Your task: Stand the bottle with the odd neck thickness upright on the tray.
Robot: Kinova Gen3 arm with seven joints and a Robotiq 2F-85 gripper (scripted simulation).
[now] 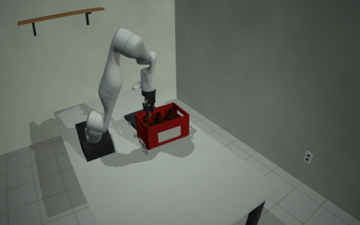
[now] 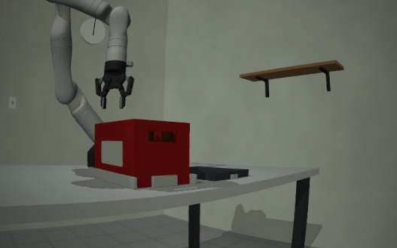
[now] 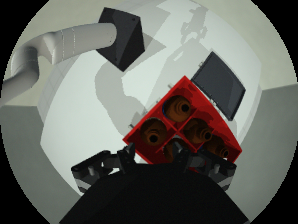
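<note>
Right now the red crate is 16 cm below my hand, 9 cm ahead of it and 5 cm to the left of it. Round my hand: dark tray: 33 cm to the left, 23 cm below, 8 cm ahead.
</note>
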